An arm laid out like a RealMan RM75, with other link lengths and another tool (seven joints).
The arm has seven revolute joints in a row. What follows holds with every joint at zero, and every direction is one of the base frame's. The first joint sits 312.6 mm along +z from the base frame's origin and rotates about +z. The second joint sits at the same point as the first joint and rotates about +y. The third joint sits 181.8 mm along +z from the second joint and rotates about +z. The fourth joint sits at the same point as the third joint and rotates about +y. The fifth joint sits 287.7 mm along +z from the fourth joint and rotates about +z. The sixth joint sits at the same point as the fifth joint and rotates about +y. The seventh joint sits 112.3 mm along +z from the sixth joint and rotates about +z. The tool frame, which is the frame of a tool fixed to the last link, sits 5 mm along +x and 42 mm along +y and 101 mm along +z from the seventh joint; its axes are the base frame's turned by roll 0, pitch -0.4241 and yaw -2.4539 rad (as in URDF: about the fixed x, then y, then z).
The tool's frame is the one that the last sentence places.
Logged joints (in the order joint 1, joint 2, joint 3, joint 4, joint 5, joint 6, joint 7), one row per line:
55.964 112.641 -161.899 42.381 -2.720 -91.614 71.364
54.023 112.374 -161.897 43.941 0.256 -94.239 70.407
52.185 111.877 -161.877 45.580 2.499 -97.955 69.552
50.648 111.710 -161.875 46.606 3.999 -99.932 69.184
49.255 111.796 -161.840 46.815 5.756 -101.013 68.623
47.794 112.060 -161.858 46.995 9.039 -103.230 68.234
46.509 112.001 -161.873 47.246 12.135 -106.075 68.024
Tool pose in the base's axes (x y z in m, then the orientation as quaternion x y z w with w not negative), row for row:
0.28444 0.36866 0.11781 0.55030 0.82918 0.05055 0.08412
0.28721 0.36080 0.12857 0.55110 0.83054 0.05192 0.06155
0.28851 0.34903 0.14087 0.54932 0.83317 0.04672 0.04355
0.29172 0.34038 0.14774 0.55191 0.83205 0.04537 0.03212
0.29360 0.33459 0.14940 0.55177 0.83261 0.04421 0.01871
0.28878 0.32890 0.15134 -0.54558 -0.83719 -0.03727 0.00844
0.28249 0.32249 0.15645 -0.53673 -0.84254 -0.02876 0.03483
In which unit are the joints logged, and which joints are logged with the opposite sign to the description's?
The joints are logged in degrees. Opposite sign: none.
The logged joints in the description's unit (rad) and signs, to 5 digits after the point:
0.97676 1.96596 -2.82567 0.73969 -0.04747 -1.59897 1.24554
0.94288 1.96130 -2.82564 0.76692 0.00447 -1.64478 1.22883
0.91080 1.95262 -2.82529 0.79552 0.04362 -1.70964 1.21391
0.88397 1.94971 -2.82525 0.81343 0.06980 -1.74414 1.20749
0.85966 1.95121 -2.82464 0.81708 0.10046 -1.76301 1.19770
0.83416 1.95582 -2.82496 0.82022 0.15776 -1.80170 1.19091
0.81174 1.95479 -2.82522 0.82460 0.21180 -1.85136 1.18724

